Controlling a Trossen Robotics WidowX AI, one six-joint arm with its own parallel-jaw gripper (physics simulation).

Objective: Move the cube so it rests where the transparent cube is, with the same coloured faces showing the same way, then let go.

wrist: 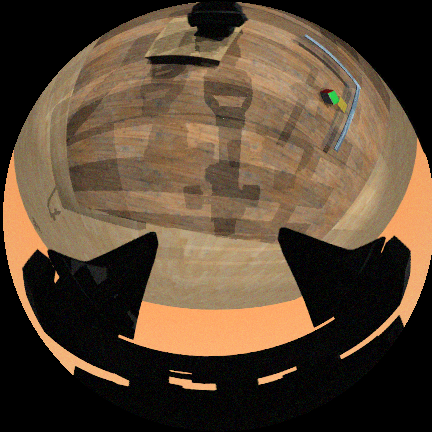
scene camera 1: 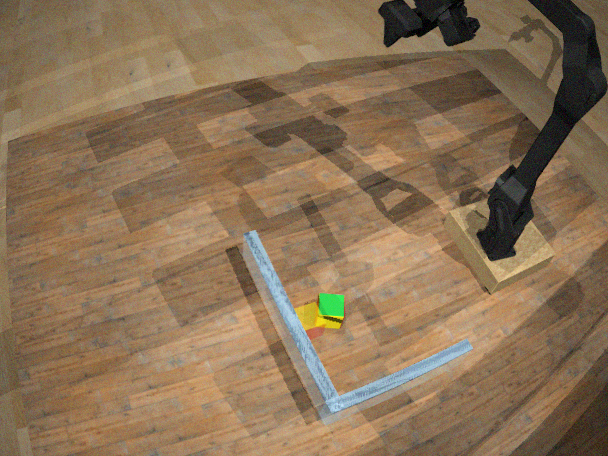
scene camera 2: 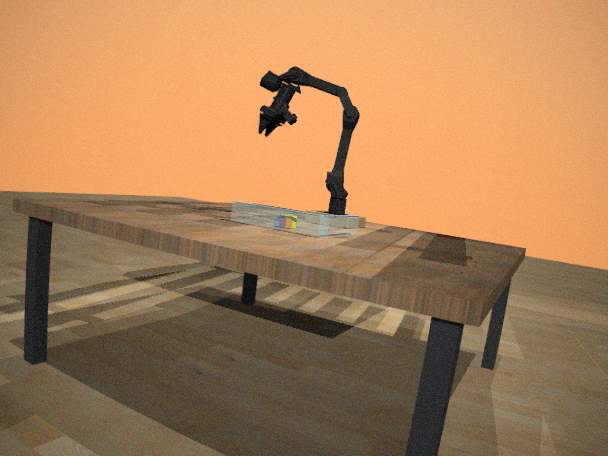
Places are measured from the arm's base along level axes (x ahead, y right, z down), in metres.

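Pixels of known places: gripper, fingertip midpoint: (wrist: 218, 236) (scene camera 1: 402, 40) (scene camera 2: 262, 135); arm's base at its link origin: (scene camera 1: 496, 244) (scene camera 2: 336, 214).
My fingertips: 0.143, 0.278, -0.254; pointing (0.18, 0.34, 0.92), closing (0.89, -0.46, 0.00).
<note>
Ahead of a thing's pixels: the offset from my fingertips to its top centre, as dx, dy, dz. Level surfaces: height alone.
The solid cube @[+0.192, -0.326, +0.255] (scene camera 1: 331, 305) (scene camera 2: 292, 221) (wrist: 333, 97) sits on the table, with a green face up and a yellow side facing scene camera 1. A dark red side and a dark side show in the wrist view. The transparent cube @[+0.231, -0.340, +0.255] (scene camera 1: 307, 315) (scene camera 2: 279, 221) (wrist: 343, 105) is right beside it, between it and the long blue wall, turned at a different angle. Its top is yellow, and a reddish side shows in scene camera 1. My gripper (scene camera 1: 420, 43) (scene camera 2: 264, 133) (wrist: 218, 236) is open and empty, high above the table and far from both cubes.
A see-through blue L-shaped wall (scene camera 1: 271, 275) (scene camera 2: 250, 212) (wrist: 351, 117) stands around two sides of the cubes; its long arm runs close to the transparent cube. The arm's base stands on a tan block (scene camera 1: 530, 255) (wrist: 165, 45). Dark shadows cross the table @[dz +0.295] (scene camera 1: 100, 310).
</note>
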